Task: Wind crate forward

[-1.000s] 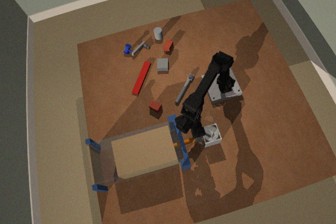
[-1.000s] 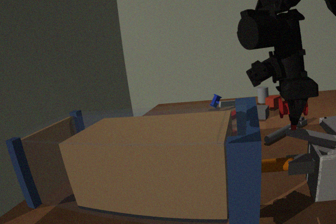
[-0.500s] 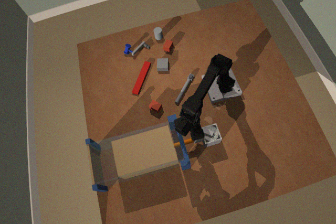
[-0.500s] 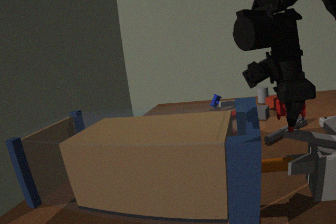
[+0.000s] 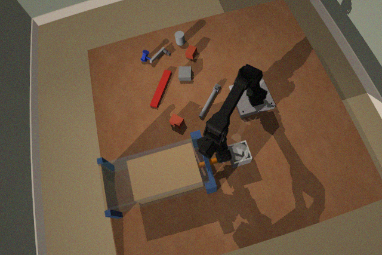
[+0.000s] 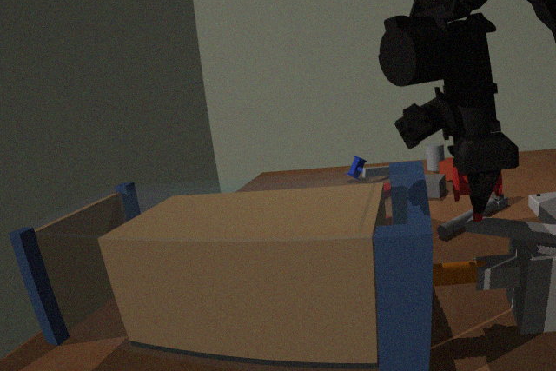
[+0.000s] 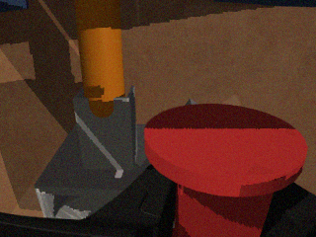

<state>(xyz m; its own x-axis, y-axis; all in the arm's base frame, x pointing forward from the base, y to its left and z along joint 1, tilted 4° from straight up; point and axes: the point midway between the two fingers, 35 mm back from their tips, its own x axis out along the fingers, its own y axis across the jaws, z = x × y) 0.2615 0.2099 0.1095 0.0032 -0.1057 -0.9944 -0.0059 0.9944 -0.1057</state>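
The winch handle lies 30 mm behind my gripper tip, 20 mm to the left of it and 10 mm below it. From my gripper tip the other things lie so: red knob 20 mm above; grey winch 100 mm behind, 40 mm to the left, 80 mm below; blue frame 70 mm ahead, 50 mm to the left, 10 mm below.
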